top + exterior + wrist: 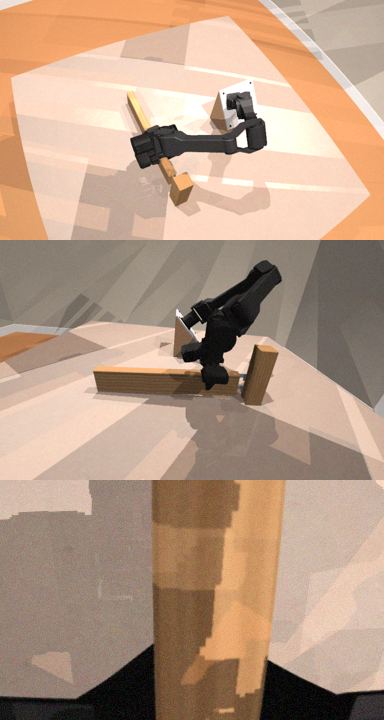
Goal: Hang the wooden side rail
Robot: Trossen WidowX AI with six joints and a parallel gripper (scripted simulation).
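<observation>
My gripper tip is now 14 cm to the right of the headboard post, 4 cm below it and 1 cm past it.
</observation>
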